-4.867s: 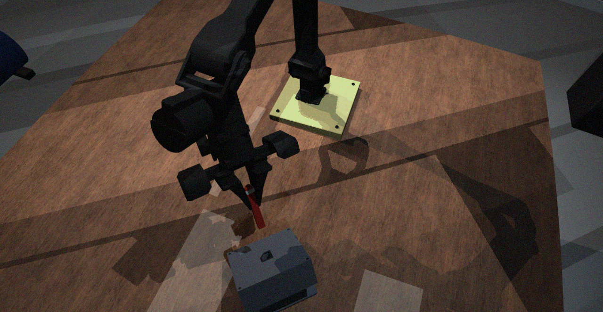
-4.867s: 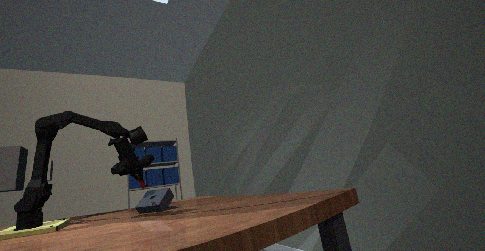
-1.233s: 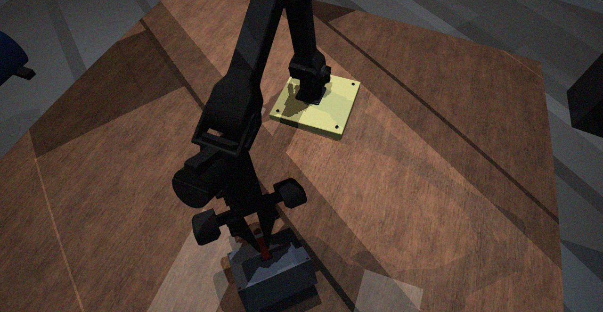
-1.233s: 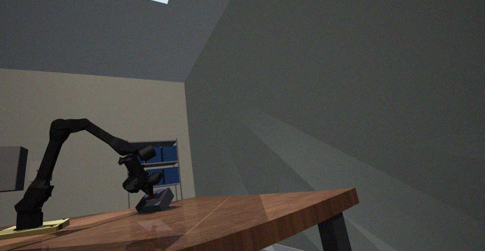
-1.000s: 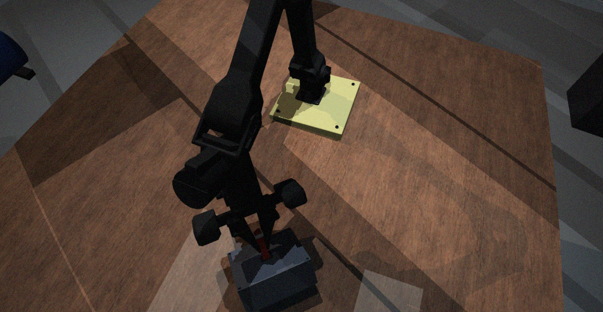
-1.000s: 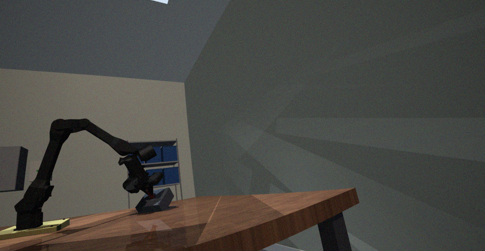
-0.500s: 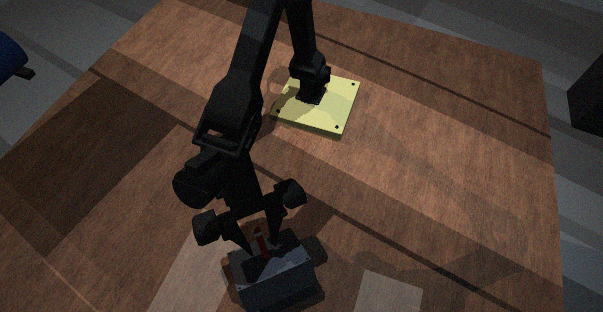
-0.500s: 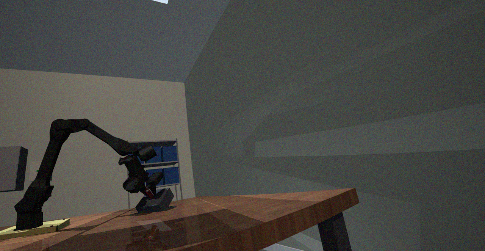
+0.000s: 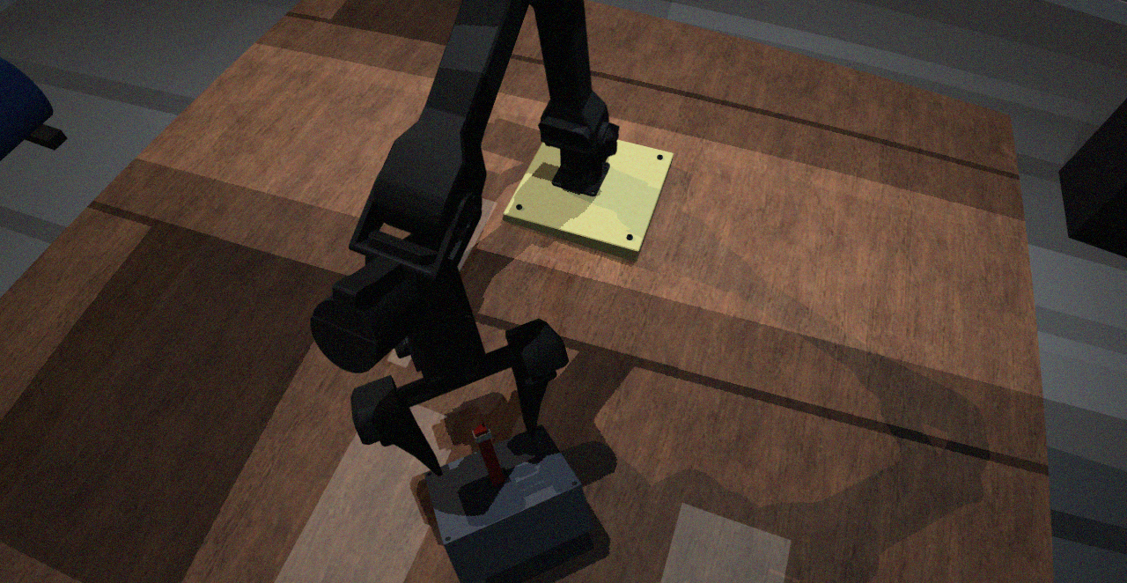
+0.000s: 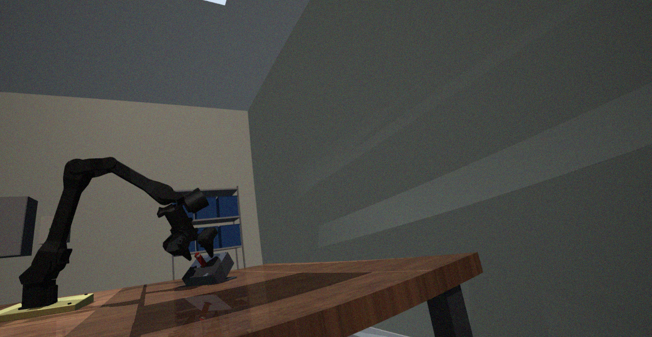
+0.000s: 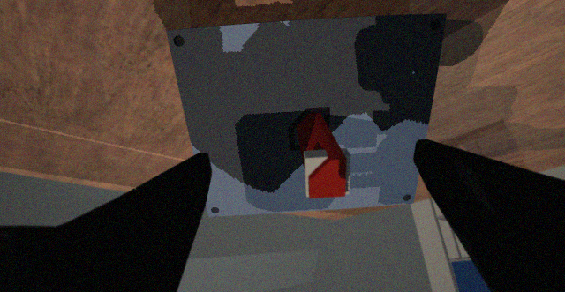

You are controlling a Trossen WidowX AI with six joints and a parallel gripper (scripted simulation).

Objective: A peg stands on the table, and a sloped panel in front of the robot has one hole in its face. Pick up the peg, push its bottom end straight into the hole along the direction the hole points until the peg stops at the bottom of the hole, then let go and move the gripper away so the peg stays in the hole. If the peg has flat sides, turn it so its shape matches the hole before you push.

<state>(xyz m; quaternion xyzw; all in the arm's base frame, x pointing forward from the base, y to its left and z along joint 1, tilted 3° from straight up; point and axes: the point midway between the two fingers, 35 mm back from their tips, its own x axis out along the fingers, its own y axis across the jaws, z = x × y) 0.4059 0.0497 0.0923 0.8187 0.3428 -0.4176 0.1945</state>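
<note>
Now: gripper tip right at the red peg. The rest, counted from my gripper tip: grey sloped panel 40 mm below, 30 mm to the left, 20 mm ahead.
</note>
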